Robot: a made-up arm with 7 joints.
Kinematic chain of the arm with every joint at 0, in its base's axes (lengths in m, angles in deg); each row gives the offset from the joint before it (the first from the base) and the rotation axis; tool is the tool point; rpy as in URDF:
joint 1: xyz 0.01 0.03 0.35 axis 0 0.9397 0.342
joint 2: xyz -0.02 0 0.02 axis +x
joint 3: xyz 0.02 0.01 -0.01 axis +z
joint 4: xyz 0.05 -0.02 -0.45 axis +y
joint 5: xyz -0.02 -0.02 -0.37 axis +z
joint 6: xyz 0 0 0.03 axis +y
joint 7: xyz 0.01 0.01 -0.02 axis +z
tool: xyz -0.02 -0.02 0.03 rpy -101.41 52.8 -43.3
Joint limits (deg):
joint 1: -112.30..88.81
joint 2: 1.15..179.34
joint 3: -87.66..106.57
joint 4: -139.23..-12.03
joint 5: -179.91..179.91
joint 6: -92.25..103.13
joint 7: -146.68..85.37
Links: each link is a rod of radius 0.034 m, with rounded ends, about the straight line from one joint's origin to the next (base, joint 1, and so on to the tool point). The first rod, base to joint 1, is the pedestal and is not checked.
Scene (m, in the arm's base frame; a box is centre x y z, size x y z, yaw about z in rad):
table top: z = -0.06
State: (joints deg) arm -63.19 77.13 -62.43 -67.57 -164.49 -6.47 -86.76
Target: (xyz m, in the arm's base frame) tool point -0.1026 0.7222 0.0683
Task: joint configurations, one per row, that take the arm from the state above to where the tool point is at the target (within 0.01 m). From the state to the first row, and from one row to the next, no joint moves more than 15 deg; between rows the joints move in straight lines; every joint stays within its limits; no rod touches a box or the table.
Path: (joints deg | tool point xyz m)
1: -49.30 78.69 -67.48 -61.85 -165.48 -6.69 -87.65 | 0.4991 0.4827 0.1661
2: -35.42 80.26 -72.52 -56.13 -166.48 -6.92 -88.54 | 0.3735 0.5694 0.0657
3: -21.53 81.82 -77.57 -50.42 -167.47 -7.14 -89.43 | 0.2174 0.6398 0.0134
4: -7.65 83.39 -82.61 -44.70 -168.47 -7.37 -90.33 | 0.0518 0.6909 0.0151
5: 6.24 84.95 -87.66 -38.98 -169.46 -7.59 -91.22 | -0.1026 0.7222 0.0683

